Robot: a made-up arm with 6 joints.
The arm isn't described. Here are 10 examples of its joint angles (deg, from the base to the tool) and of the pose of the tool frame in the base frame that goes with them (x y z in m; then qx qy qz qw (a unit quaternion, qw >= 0)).
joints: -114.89 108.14 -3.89 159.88 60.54 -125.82
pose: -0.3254 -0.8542 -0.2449 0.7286 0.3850 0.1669 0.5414
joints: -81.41 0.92 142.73 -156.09 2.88 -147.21
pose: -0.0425 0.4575 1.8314 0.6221 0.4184 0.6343 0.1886
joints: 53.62 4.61 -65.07 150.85 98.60 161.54
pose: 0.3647 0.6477 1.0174 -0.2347 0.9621 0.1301 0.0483
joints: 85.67 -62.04 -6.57 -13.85 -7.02 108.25
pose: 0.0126 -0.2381 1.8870 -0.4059 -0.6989 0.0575 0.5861
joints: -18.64 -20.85 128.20 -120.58 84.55 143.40
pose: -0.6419 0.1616 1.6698 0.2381 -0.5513 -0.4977 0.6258
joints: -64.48 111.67 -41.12 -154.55 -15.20 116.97
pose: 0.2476 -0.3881 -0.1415 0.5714 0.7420 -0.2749 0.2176
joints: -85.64 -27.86 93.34 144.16 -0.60 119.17
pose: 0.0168 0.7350 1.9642 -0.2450 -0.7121 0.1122 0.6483
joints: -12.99 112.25 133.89 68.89 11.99 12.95
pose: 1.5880 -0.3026 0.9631 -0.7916 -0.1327 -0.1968 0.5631
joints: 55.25 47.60 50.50 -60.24 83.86 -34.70
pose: 0.9653 1.2238 1.6032 0.6921 -0.3318 0.0353 0.6400
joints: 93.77 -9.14 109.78 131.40 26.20 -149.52
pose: -0.0386 -0.3893 2.0708 0.4503 -0.6365 0.4886 0.3916
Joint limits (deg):
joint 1: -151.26..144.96
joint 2: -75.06..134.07
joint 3: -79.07..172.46
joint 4: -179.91..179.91
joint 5: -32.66..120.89
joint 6: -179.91..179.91
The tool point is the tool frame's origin. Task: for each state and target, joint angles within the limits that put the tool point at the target. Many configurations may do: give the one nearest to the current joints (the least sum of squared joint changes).
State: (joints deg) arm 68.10 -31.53 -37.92 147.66 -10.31 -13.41
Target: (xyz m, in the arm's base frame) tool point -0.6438 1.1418 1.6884
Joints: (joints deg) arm 118.83 17.77 10.55 146.32 -13.24 -12.45
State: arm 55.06 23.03 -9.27 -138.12 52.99 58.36
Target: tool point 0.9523 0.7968 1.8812
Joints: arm 40.57 22.57 41.36 -132.67 36.53 56.39
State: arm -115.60 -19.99 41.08 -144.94 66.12 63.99
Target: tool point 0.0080 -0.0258 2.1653
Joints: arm -109.33 -24.61 44.17 -160.89 64.12 63.47
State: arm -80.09 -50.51 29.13 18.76 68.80 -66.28
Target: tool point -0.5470 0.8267 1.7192
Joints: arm -53.69 -59.39 46.39 15.31 63.97 -65.49
